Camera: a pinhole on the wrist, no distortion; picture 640 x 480 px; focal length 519.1 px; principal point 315.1 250.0 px. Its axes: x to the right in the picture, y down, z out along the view. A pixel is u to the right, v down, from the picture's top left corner.
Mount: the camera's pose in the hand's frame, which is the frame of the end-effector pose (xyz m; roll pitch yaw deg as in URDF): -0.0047 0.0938 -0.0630 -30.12 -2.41 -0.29
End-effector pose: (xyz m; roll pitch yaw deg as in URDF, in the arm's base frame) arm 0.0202 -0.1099 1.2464 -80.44 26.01 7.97
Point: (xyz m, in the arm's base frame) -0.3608 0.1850 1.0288
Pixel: 100.6 343.4
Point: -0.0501 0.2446 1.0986
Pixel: 403.8 111.0
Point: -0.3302 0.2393 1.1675
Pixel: 73.1 172.5
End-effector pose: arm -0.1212 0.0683 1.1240 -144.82 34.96 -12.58
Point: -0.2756 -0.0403 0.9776
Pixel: 286.6 368.9
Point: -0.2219 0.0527 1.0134
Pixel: 304.5 29.8
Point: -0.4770 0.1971 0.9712
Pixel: 24.9 52.5
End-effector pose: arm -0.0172 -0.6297 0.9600 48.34 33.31 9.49
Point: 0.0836 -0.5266 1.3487
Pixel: 165.7 377.5
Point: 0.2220 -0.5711 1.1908
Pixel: 471.7 265.7
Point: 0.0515 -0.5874 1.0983
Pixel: 304.7 126.0
